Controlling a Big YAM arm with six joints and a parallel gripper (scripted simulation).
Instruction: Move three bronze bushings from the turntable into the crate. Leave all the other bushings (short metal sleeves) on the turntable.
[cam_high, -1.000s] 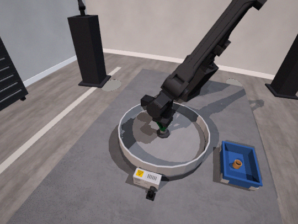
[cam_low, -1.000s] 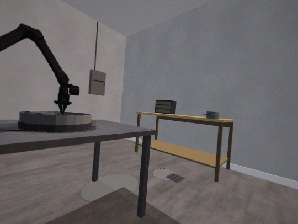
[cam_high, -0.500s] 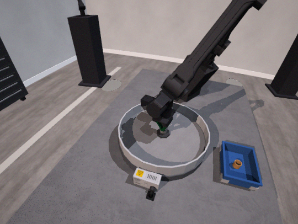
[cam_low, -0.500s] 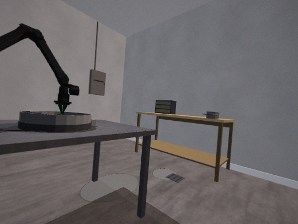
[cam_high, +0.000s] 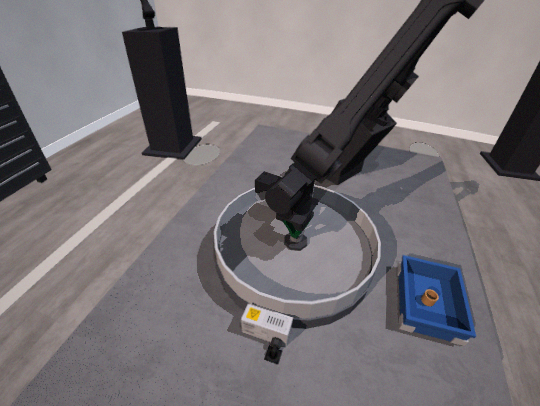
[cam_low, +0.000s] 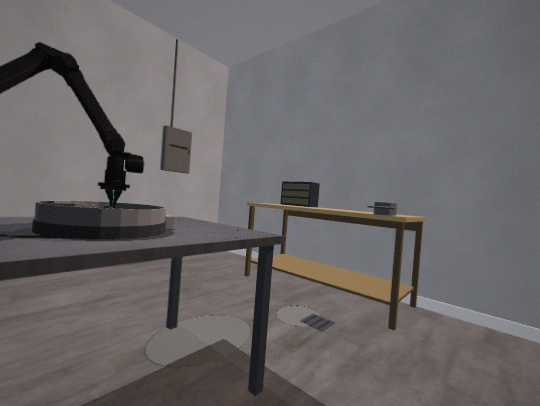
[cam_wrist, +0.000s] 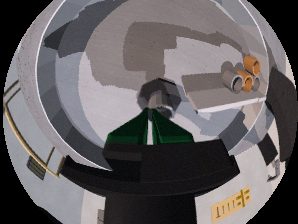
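Right now the round turntable is 1 cm behind my hand and 4 cm below it. Also, from my hand: blue crate: 8 cm ahead, 35 cm to the left, 7 cm below.
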